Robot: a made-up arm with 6 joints.
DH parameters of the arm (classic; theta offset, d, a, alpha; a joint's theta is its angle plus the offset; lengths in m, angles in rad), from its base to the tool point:
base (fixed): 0 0.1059 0 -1.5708
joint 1: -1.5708 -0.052 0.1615 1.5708
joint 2: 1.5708 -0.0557 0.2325 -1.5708
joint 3: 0 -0.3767 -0.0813 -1.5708
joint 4: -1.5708 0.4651 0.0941 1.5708
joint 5: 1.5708 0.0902 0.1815 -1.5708
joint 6: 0.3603 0 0.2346 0
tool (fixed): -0.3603 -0.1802 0 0
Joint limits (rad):
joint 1: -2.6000..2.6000
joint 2: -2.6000..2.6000
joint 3: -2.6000..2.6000
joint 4: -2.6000..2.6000
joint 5: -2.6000..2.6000
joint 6: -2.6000..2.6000
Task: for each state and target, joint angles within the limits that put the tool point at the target. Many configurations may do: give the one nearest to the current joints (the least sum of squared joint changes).
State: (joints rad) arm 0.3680 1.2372 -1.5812 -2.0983 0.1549 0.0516
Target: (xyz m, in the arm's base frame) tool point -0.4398 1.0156 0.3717
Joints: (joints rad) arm 0.6627 0.6866 -2.4023 -2.2399 0.3048 -0.1913
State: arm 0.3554 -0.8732 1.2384 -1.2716 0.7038 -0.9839
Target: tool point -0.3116 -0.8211 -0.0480
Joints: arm 0.0822 -1.2021 1.6990 -1.3910 0.3957 -1.0738
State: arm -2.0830 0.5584 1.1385 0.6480 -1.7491 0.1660
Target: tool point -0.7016 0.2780 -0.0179
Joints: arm -2.5737 0.3046 0.9427 1.4780 -1.5654 0.3891
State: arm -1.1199 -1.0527 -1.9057 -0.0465 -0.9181 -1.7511
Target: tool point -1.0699 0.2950 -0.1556
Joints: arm -1.8022 -1.1452 -2.3082 -0.2280 -0.5161 -1.5435
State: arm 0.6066 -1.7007 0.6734 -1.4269 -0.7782 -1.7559
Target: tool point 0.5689 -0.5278 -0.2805
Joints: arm 0.1830 -1.7527 0.0578 -1.2461 -0.5218 -1.5599
